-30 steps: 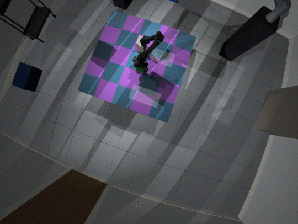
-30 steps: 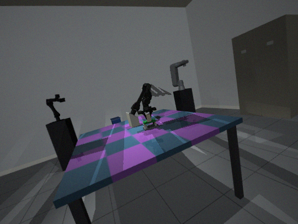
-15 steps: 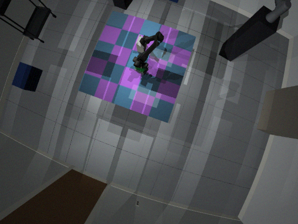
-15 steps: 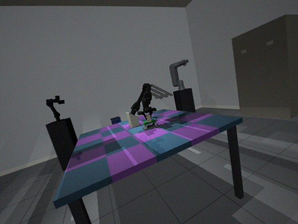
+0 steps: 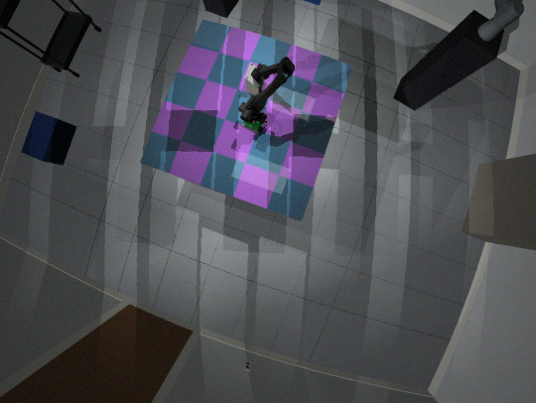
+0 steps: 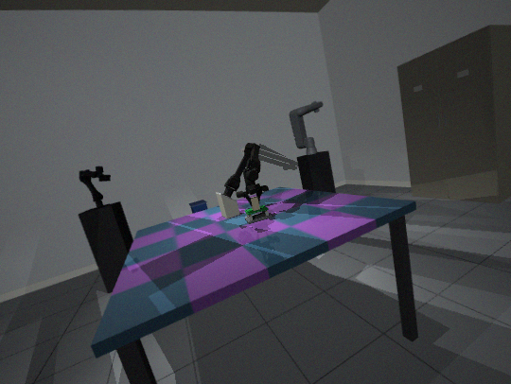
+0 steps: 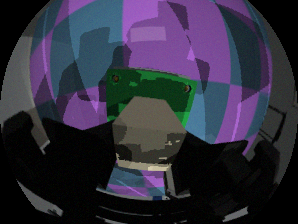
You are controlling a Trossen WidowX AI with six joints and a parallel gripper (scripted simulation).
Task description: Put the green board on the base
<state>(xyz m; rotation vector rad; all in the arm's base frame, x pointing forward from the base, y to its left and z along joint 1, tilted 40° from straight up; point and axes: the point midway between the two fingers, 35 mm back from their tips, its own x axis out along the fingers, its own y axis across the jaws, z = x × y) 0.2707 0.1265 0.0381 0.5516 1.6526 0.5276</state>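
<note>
My gripper tip is now 1 cm above the green board. The rest, counted from my gripper tip: grey base 7 cm below.
</note>
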